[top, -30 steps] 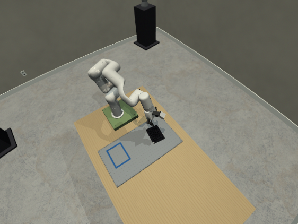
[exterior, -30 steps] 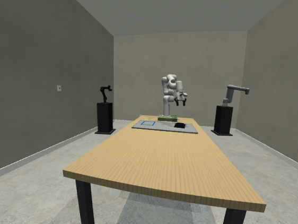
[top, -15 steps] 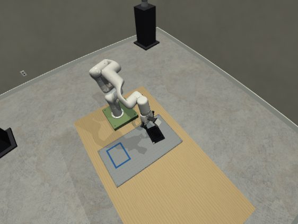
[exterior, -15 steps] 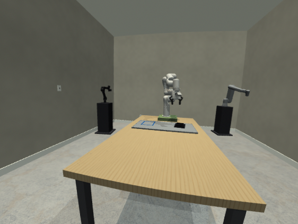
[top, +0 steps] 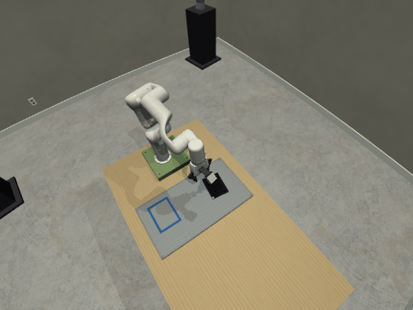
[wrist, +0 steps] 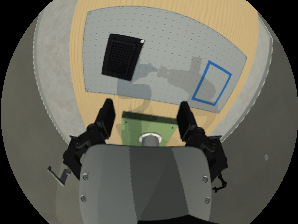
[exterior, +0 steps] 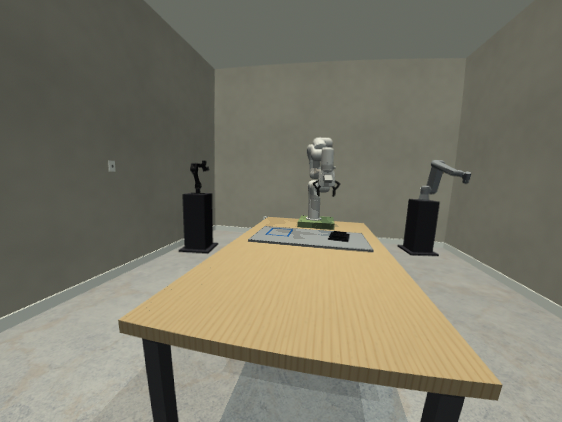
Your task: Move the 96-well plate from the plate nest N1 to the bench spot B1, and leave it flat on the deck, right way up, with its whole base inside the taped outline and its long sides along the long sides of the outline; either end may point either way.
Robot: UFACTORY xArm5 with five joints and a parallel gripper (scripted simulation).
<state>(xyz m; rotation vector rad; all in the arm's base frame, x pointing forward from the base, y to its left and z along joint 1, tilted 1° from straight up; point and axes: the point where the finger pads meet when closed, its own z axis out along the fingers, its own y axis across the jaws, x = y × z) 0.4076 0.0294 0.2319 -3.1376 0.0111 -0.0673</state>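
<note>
My gripper is now 25 cm above the black 96-well plate, 10 cm to the right of it and 1 cm short of it. Round my hand: black plate nest N1: 26 cm below, 10 cm to the left, 1 cm ahead.
</note>
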